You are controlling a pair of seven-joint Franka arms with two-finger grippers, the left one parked.
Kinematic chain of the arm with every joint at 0, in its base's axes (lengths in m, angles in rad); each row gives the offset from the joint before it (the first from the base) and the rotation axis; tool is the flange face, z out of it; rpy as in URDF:
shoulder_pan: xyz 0 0 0.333 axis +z
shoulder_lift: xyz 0 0 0 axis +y
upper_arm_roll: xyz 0 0 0.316 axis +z
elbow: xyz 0.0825 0 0 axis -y
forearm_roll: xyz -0.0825 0 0.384 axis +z
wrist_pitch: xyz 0 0 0 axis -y
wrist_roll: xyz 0.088 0 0 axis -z
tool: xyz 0 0 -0.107 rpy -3.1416 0 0
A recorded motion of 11 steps. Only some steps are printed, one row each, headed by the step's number.
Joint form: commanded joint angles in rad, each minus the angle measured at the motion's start. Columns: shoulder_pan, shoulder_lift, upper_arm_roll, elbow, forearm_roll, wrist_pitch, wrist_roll.
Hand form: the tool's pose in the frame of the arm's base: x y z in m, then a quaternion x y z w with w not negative. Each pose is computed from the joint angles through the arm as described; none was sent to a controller.
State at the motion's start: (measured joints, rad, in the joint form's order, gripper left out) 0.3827 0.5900 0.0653 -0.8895 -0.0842 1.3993 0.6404
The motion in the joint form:
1: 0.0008 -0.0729 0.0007 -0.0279 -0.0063 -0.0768 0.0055
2: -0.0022 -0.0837 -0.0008 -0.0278 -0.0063 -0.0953 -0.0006
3: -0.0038 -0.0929 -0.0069 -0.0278 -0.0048 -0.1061 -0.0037
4: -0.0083 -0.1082 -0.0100 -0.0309 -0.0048 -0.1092 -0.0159
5: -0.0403 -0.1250 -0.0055 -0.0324 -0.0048 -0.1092 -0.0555
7: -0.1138 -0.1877 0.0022 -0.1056 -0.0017 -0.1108 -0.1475
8: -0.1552 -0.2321 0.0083 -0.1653 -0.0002 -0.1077 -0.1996
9: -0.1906 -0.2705 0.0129 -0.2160 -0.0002 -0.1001 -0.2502
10: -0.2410 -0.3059 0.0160 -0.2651 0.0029 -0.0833 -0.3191
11: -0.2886 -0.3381 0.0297 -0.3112 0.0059 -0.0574 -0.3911
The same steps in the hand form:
1: 0.6164 0.2692 0.5853 0.99199 -0.10984 -0.03303 0.05282
2: 0.6130 0.2648 0.5912 0.99181 -0.10938 -0.03630 0.05508
3: 0.6111 0.2599 0.5964 0.99149 -0.11152 -0.03687 0.05610
4: 0.6087 0.2543 0.6049 0.99197 -0.10933 -0.03299 0.05439
5: 0.6115 0.2351 0.6153 0.99298 -0.10379 -0.02835 0.04905
7: 0.6105 0.1901 0.6237 0.99409 -0.08967 -0.03809 0.04791
8: 0.6062 0.1661 0.6258 0.99455 -0.08032 -0.04588 0.04810
9: 0.6020 0.1457 0.6280 0.99519 -0.06971 -0.04976 0.04762
10: 0.6005 0.1167 0.6292 0.99606 -0.05776 -0.05107 0.04377
11: 0.5982 0.0956 0.6303 0.99743 -0.03765 -0.04774 0.03796

